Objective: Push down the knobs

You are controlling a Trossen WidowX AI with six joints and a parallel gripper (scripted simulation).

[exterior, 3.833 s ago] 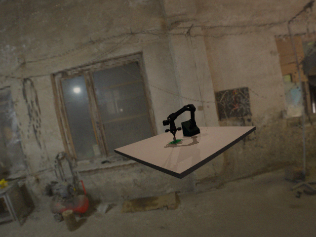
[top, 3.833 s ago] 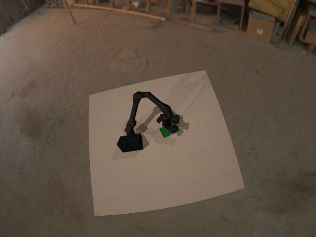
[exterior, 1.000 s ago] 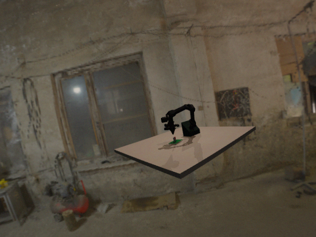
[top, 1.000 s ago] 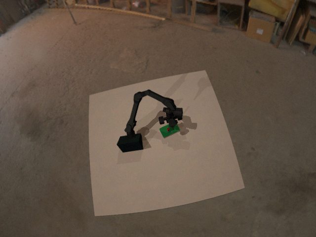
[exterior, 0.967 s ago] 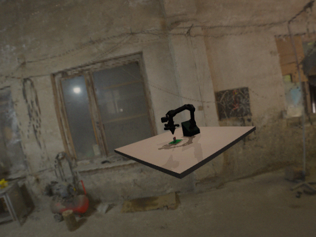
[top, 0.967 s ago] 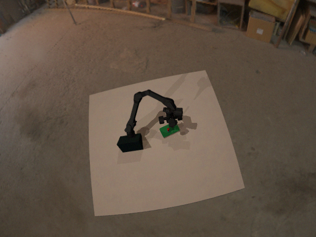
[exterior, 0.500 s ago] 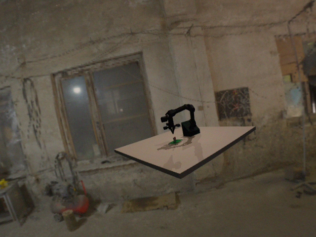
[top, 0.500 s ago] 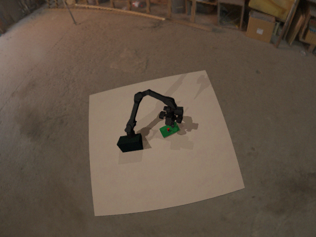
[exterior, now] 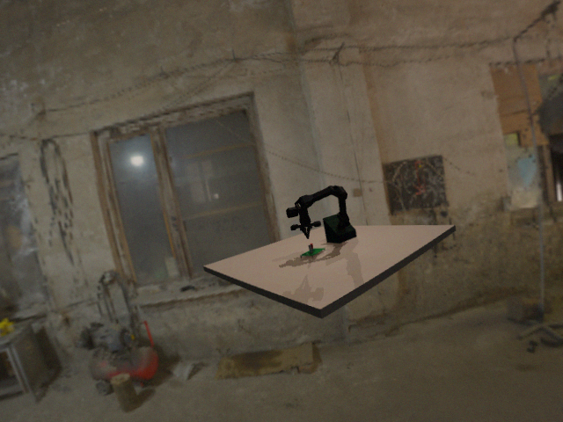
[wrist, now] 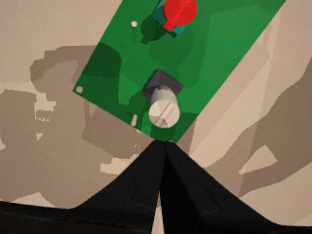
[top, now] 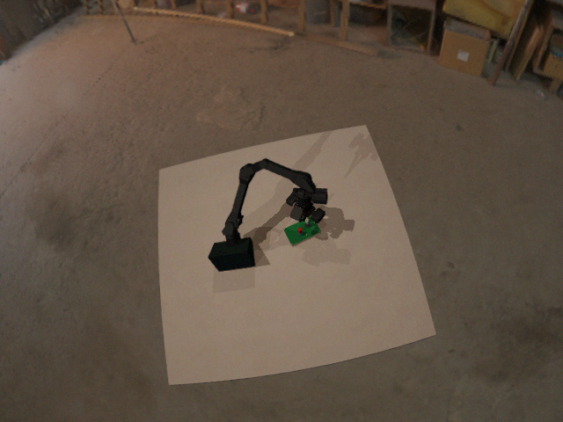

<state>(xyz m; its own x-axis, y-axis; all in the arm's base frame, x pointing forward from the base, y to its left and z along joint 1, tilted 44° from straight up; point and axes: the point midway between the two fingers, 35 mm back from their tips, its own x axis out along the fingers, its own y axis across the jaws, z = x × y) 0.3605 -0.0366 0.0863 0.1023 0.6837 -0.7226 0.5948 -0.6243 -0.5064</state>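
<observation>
Right now my gripper tip is 5 cm above the grey knob. Also, from my gripper tip: red knob 6 cm below, 5 cm behind, 3 cm to the right.
</observation>
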